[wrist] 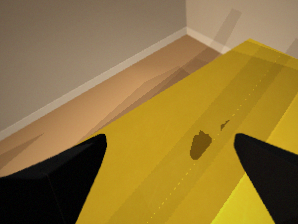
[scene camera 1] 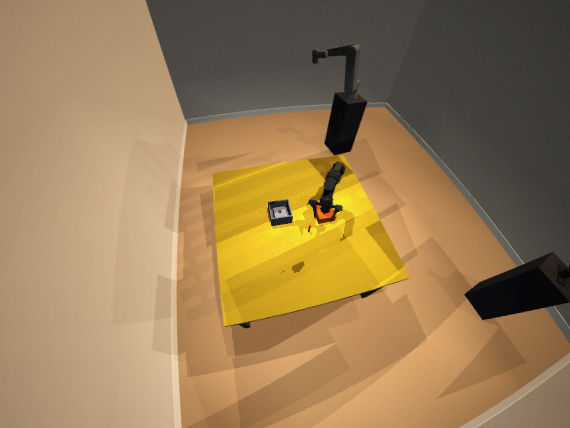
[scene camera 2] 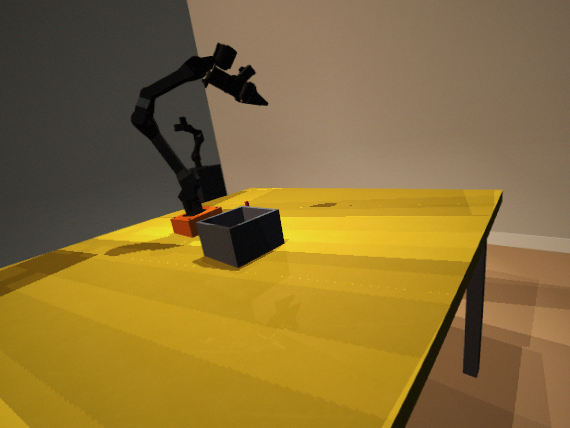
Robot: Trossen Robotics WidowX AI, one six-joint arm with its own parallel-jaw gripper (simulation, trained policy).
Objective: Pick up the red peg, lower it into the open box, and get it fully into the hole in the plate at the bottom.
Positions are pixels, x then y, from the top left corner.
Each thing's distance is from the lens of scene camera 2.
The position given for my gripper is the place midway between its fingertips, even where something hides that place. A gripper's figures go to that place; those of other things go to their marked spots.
my gripper (scene camera 2: 265, 104): 107 cm
box (scene camera 2: 236, 237): 65 cm
